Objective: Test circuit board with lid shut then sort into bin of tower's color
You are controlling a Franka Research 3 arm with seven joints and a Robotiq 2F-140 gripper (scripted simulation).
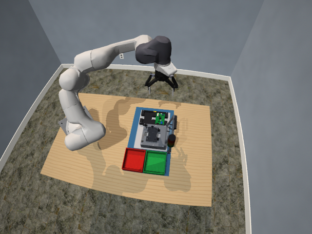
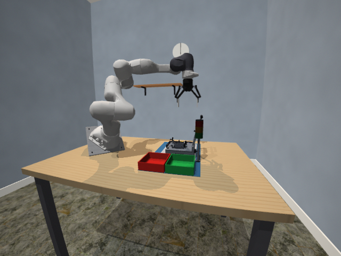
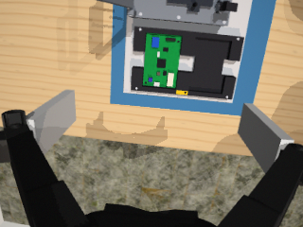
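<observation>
Right now my hand is 31 cm above the green circuit board. From my hand the other things lie so: tester plate 8 cm behind, 15 cm to the right, 26 cm below; clear lid 4 cm ahead, 19 cm to the right, 15 cm below; green bin 9 cm behind, 36 cm to the right, 32 cm below.
</observation>
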